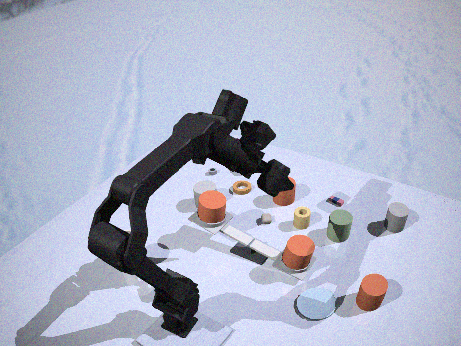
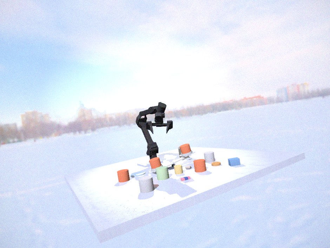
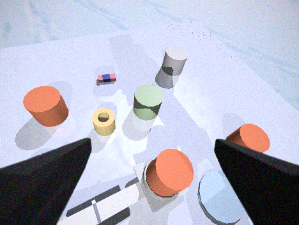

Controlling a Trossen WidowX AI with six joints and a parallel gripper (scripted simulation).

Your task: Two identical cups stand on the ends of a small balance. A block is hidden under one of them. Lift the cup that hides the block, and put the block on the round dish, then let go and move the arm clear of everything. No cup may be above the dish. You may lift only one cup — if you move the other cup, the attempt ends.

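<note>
Right now my gripper tip is 210 mm above the pale teal block, 60 mm to the left of it and 20 mm past it. From my gripper tip the other things lie so: green cylinder: 220 mm below, 170 mm ahead, 130 mm to the right; then cream cup: 340 mm to the left, 210 mm below, 180 mm behind; then round light-blue dish: 250 mm below, 150 mm to the right, 120 mm behind.
</note>
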